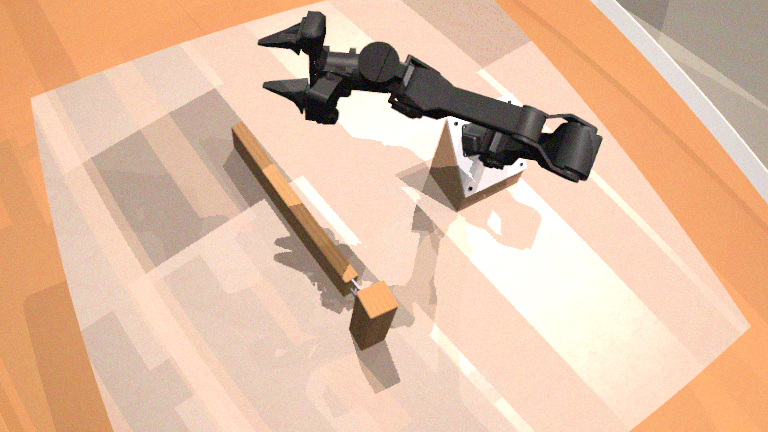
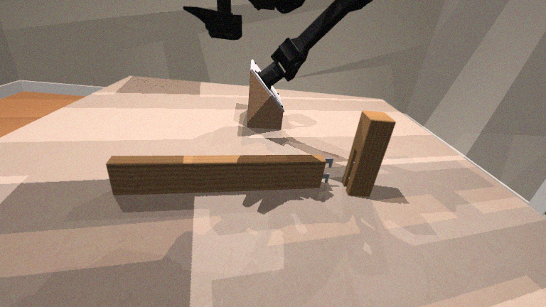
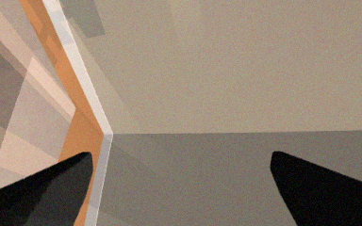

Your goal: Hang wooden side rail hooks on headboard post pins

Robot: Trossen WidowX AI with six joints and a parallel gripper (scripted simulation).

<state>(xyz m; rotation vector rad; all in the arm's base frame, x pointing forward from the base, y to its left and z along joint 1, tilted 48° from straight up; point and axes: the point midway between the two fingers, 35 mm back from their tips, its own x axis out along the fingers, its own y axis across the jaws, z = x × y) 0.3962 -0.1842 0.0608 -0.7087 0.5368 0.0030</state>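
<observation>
The headboard post is 35 cm to the left of my gripper tip, 29 cm below it and 8 cm behind it.
</observation>
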